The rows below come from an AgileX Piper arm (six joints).
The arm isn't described. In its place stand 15 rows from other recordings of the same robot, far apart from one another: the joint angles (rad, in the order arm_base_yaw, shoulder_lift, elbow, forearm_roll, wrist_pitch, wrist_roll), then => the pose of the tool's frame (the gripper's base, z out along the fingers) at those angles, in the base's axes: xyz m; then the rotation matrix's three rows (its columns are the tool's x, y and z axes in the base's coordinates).
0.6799 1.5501 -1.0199 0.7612 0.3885 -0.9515 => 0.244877, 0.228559, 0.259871; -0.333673, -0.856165, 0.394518; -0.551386, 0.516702, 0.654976; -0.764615, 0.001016, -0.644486
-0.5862 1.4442 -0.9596 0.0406 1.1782 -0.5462 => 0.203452, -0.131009, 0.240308; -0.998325, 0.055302, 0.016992; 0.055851, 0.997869, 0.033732; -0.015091, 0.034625, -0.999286
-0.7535 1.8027 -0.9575 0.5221 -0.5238 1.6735 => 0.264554, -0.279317, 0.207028; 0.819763, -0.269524, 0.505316; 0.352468, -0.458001, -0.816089; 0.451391, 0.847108, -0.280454
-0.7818 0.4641 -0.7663 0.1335 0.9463 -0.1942 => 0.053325, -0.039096, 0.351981; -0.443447, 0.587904, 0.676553; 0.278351, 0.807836, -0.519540; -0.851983, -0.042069, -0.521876
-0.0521 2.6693 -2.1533 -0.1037 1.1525 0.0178 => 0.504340, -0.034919, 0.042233; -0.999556, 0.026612, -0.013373; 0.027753, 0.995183, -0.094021; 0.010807, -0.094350, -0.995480
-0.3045 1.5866 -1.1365 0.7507 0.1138 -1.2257 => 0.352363, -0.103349, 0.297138; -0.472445, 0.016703, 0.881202; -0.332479, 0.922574, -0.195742; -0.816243, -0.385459, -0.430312
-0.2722 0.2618 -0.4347 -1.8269 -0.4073 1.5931 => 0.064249, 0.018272, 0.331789; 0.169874, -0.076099, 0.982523; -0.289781, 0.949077, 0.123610; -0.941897, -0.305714, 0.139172
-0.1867 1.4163 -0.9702 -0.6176 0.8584 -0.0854 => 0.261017, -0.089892, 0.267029; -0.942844, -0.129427, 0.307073; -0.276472, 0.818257, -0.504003; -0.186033, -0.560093, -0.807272
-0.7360 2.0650 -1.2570 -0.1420 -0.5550 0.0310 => 0.345692, -0.303965, 0.188939; -0.180335, 0.601223, 0.778466; 0.042533, 0.795468, -0.604501; -0.982685, -0.075902, -0.169022
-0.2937 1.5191 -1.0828 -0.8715 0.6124 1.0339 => 0.300041, -0.132570, 0.284800; -0.500551, 0.715401, 0.487494; 0.394626, 0.689764, -0.607038; -0.770531, -0.111476, -0.627579
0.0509 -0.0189 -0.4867 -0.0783 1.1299 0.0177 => -0.009011, -0.006905, 0.268246; -0.510057, 0.001950, 0.860138; -0.041735, 0.998763, -0.027013; -0.859127, -0.049676, -0.509345
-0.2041 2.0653 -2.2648 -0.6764 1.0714 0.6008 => 0.442013, -0.142557, 0.397810; -0.457632, 0.715388, 0.528008; 0.292378, 0.681893, -0.670475; -0.839695, -0.152453, -0.521220
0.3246 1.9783 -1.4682 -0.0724 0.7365 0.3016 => 0.400912, 0.130243, 0.200850; -0.915294, -0.077859, 0.395191; -0.049393, 0.995431, 0.081717; -0.399747, 0.055275, -0.914957
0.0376 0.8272 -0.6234 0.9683 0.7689 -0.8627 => 0.147578, 0.057723, 0.306441; -0.550701, -0.528660, 0.645947; -0.066098, 0.799054, 0.597615; -0.832082, 0.286412, -0.474983
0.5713 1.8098 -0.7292 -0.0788 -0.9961 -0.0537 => 0.291560, 0.194564, 0.190250; 0.058473, -0.592246, 0.803633; -0.076816, 0.799954, 0.595124; -0.995329, -0.096531, 0.001282
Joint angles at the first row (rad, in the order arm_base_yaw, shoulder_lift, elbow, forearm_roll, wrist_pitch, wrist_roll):
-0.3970 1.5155 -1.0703 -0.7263 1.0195 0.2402
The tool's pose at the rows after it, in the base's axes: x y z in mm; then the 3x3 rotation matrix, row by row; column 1 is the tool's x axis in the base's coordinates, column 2 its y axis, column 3 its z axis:
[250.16, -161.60, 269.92], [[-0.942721, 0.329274, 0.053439], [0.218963, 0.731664, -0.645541], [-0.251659, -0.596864, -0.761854]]
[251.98, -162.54, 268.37], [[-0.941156, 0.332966, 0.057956], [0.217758, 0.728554, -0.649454], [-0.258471, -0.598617, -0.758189]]
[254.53, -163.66, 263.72], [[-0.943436, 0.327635, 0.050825], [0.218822, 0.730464, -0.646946], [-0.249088, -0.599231, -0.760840]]
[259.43, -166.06, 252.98], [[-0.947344, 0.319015, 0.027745], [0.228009, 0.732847, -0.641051], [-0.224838, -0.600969, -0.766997]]
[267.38, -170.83, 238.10], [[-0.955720, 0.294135, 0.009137], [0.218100, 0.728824, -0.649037], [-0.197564, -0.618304, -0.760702]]
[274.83, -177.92, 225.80], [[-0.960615, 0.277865, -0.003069], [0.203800, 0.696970, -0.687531], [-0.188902, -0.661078, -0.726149]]
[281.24, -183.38, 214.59], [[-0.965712, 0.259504, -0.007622], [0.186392, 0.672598, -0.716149], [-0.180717, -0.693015, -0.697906]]
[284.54, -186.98, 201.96], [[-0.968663, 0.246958, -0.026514], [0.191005, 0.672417, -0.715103], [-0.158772, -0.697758, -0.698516]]
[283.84, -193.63, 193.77], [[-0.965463, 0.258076, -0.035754], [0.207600, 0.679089, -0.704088], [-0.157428, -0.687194, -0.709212]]
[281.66, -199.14, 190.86], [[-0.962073, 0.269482, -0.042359], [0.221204, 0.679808, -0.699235], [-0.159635, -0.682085, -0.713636]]
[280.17, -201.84, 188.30], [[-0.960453, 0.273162, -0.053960], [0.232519, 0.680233, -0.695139], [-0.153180, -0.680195, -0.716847]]
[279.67, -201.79, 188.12], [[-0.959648, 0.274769, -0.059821], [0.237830, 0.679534, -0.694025], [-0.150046, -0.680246, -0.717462]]
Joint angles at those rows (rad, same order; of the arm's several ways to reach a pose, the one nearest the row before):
-0.3970 1.5177 -1.0703 -0.7575 0.9905 0.2783
-0.3970 1.5248 -1.0703 -0.7669 0.9806 0.2913
-0.3970 1.5412 -1.0703 -0.7705 0.9761 0.2971
-0.3970 1.5782 -1.0703 -0.7786 0.9730 0.3140
-0.3970 1.6326 -1.0703 -0.8177 0.9537 0.3419
-0.3970 1.6852 -1.0703 -0.9089 0.9362 0.4106
-0.3970 1.7308 -1.0703 -0.9852 0.9207 0.4671
-0.4017 1.7716 -1.0703 -1.0057 0.9134 0.4905
-0.4239 1.7946 -1.0703 -1.0046 0.8912 0.5006
-0.4431 1.8026 -1.0704 -1.0046 0.8789 0.5037
-0.4525 1.8097 -1.0703 -1.0020 0.8789 0.5038
-0.4526 1.8101 -1.0703 -0.9990 0.8840 0.5038

